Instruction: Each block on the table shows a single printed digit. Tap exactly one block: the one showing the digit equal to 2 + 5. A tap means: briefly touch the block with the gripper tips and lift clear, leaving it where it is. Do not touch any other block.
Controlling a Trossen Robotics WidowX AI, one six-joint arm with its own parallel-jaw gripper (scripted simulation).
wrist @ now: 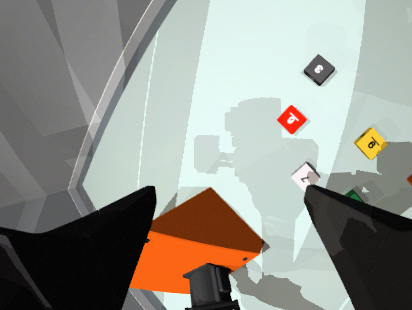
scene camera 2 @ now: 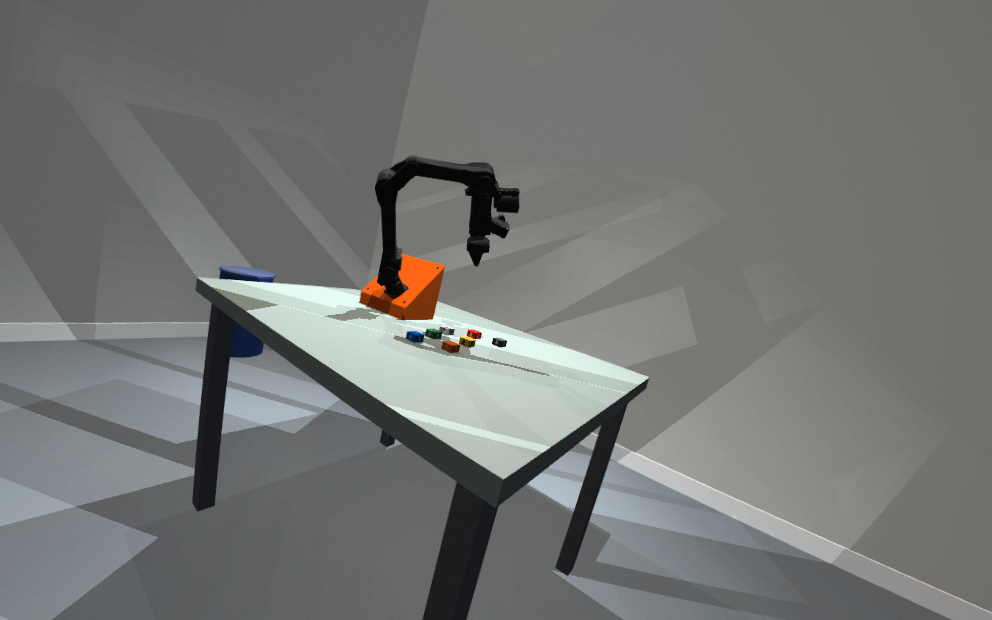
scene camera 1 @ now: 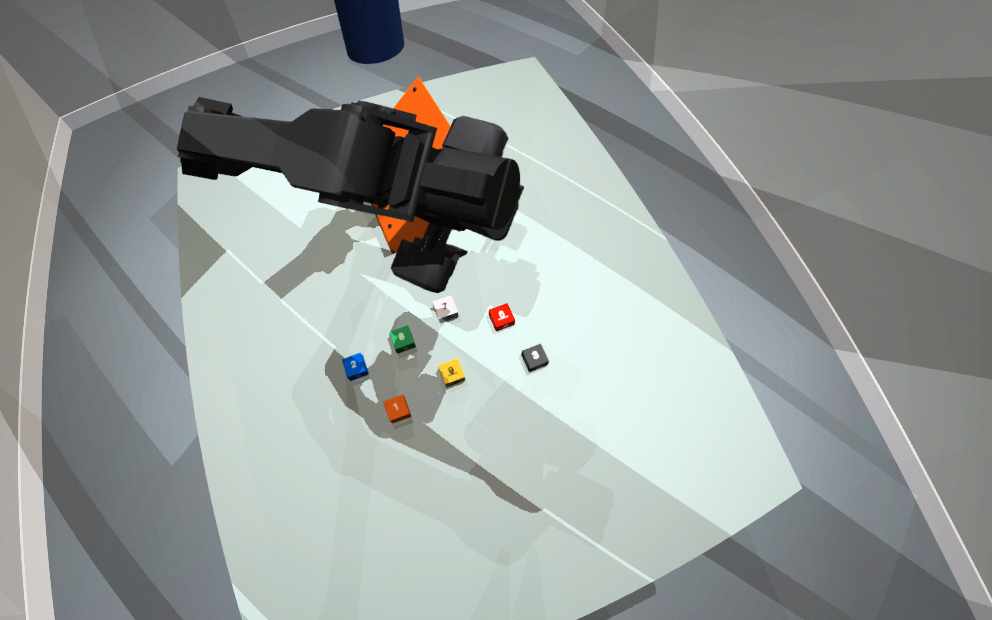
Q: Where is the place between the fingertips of my gripper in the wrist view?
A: At 232, 194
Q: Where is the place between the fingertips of my gripper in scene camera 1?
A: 477, 219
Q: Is my gripper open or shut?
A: Open.
